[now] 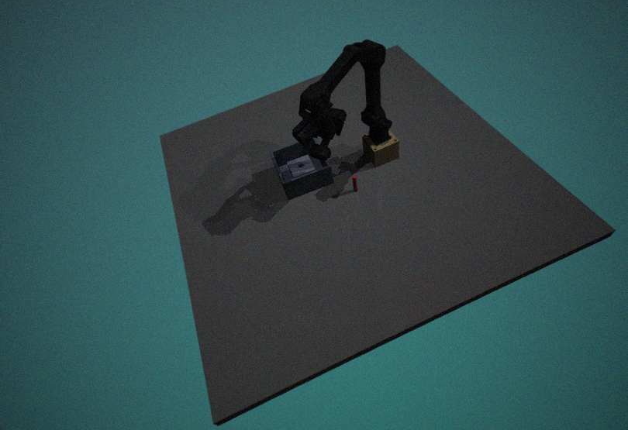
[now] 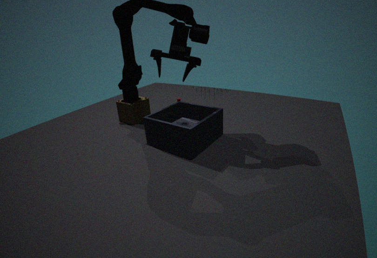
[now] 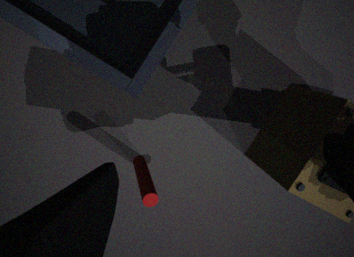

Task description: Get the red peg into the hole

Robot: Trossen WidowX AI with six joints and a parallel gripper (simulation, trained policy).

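Now: gripper tip 3 cm past the red peg, 8 cm to the right of it and 14 cm above it. The rest, counted from my gripper tip: dark box 11 cm ahead, 10 cm to the right, 16 cm below; light plate 11 cm ahead, 10 cm to the right, 14 cm below.
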